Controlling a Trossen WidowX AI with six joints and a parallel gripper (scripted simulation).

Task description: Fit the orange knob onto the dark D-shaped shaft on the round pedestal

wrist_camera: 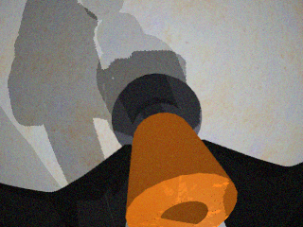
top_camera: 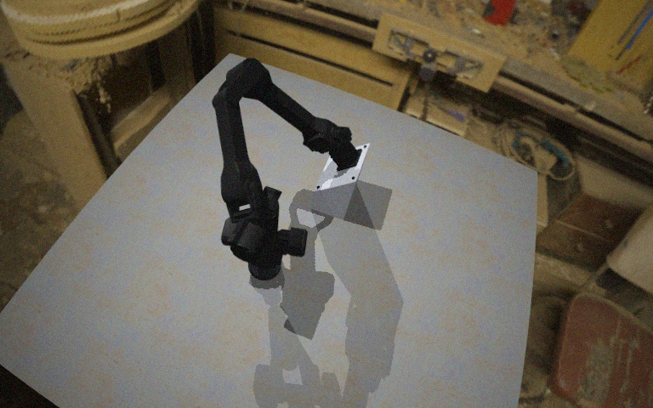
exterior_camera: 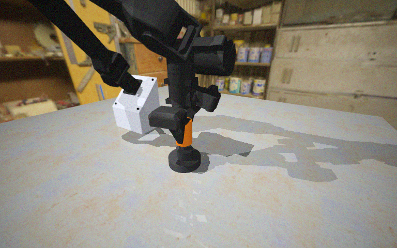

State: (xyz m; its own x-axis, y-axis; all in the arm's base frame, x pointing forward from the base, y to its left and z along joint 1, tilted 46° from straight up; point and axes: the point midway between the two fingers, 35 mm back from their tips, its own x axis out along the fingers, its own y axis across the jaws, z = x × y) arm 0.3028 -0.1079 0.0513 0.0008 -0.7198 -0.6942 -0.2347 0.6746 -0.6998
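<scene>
Right now the orange knob is 20 mm above my gripper tip. From my gripper tip the other things lie so: dark round pedestal (40 mm below).
</scene>
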